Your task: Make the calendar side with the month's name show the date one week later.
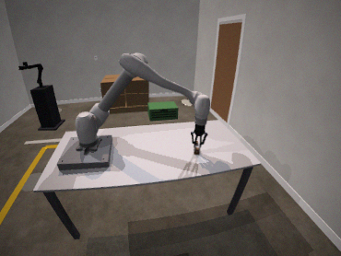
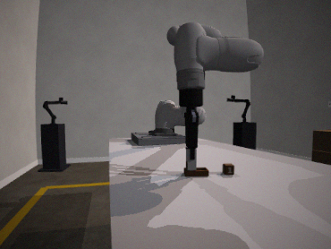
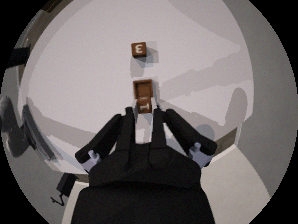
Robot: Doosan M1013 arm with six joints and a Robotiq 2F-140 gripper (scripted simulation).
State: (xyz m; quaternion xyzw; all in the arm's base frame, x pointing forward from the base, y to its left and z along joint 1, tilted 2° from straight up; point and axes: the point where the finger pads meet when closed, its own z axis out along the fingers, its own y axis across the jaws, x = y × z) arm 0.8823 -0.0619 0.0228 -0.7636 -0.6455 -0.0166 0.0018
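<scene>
The brown tray lies 2 cm to the left of my hand and 4 cm below it.
</scene>
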